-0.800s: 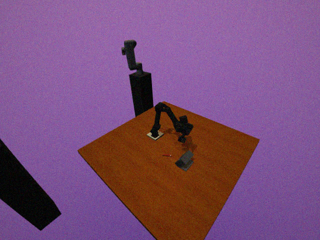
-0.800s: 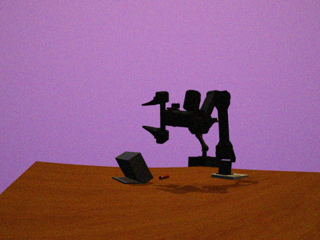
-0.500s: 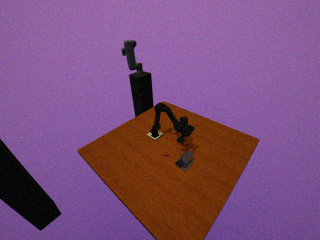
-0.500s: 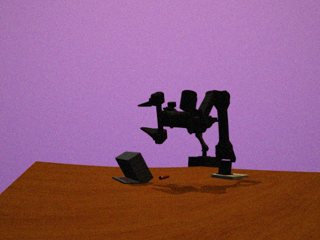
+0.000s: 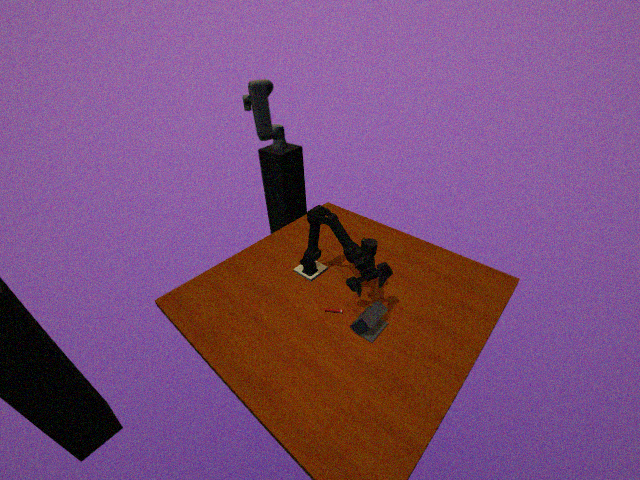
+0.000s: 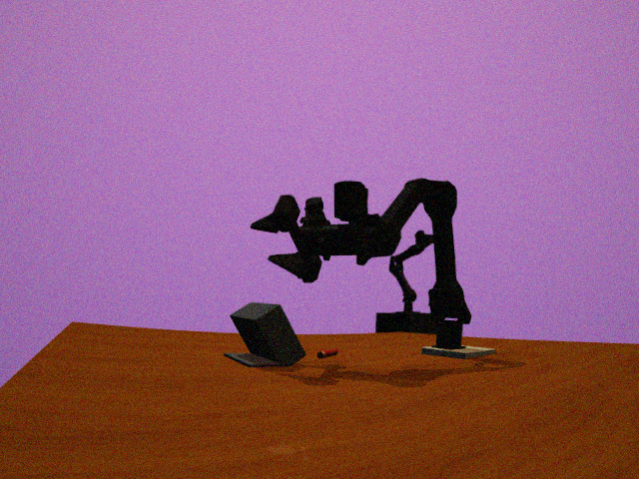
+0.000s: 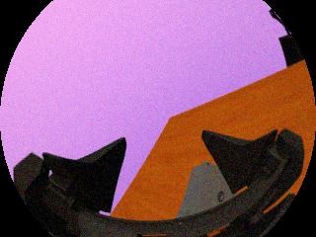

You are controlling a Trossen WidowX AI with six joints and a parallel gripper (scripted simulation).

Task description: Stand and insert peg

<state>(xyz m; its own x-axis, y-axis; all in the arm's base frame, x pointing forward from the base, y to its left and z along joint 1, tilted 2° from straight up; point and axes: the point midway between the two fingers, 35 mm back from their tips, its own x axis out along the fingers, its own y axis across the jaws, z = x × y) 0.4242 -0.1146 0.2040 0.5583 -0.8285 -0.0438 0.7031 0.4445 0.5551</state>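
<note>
The red peg is 160 mm behind my gripper tip, 10 mm to the left of it and 230 mm below it. The rest, counted from my gripper tip: sloped grey panel: 10 mm behind, 30 mm to the left, 180 mm below.
</note>
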